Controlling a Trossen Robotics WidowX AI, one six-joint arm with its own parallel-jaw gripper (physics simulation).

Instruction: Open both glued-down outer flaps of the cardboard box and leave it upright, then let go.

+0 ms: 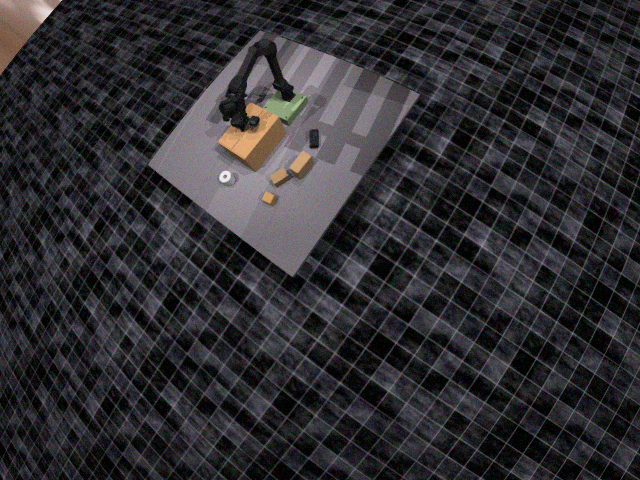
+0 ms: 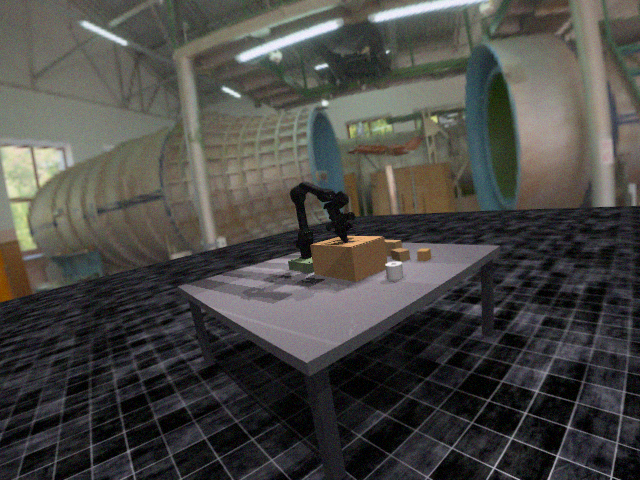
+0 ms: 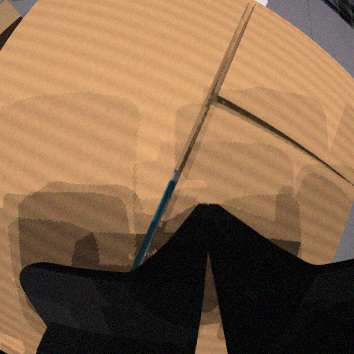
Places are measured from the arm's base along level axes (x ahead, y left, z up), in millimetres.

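Pixels of known places: gripper, between the fingertips: point(image 1: 242, 131) point(image 2: 346, 242) point(image 3: 206, 212); arm's base, origin of its link: point(image 1: 288, 96) point(image 2: 306, 257).
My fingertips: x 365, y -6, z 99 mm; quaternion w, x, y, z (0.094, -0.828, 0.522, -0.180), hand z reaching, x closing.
Note:
For each thing: its middle in the pictures, then the offset to it from my fingertips. "*": a spot on its surface instead. Level surfaces: height alone.
- cardboard box, middle of its body: point(image 3: 141, 214) point(image 2: 348, 256) point(image 1: 253, 137) dx -23, dy +19, dz -73 mm
- grey table, height of its surface: dz -150 mm
- centre seam, a spot on its surface: point(image 3: 211, 95) * dx +52, dy +18, dz -5 mm
- blue strip, middle of its body: point(image 3: 141, 212) dx -23, dy +19, dz -80 mm
- dark slit, a spot on its surface: point(image 3: 281, 135) * dx +52, dy -25, dz -5 mm
- white roll, middle of its body: point(image 2: 394, 270) point(image 1: 227, 178) dx +255, dy +24, dz -120 mm
- small black block, middle of its body: point(image 1: 314, 138) dx -219, dy +305, dz -134 mm
The cardboard box point(image 1: 255, 142) point(image 2: 347, 258) point(image 3: 105, 88) stands upright on the grey table point(image 1: 289, 232) point(image 2: 310, 320). Its two outer flaps lie flat and meet at a centre seam point(image 3: 211, 95), with a blue strip point(image 3: 158, 218) in the seam's near part. On the right flap a dark slit point(image 3: 281, 135) runs off sideways from the seam. My gripper point(image 1: 243, 122) point(image 2: 343, 238) point(image 3: 206, 212) is shut and empty. Its tips sit just above or on the box top, right beside the seam. I cannot tell whether they touch.
The arm's green base point(image 1: 286, 106) point(image 2: 301, 265) stands behind the box. A white roll point(image 1: 225, 177) point(image 2: 394, 270), three small cardboard blocks point(image 1: 300, 164) point(image 1: 279, 176) point(image 1: 268, 197) point(image 2: 400, 253) and a small black block point(image 1: 313, 137) lie on the table near the box.

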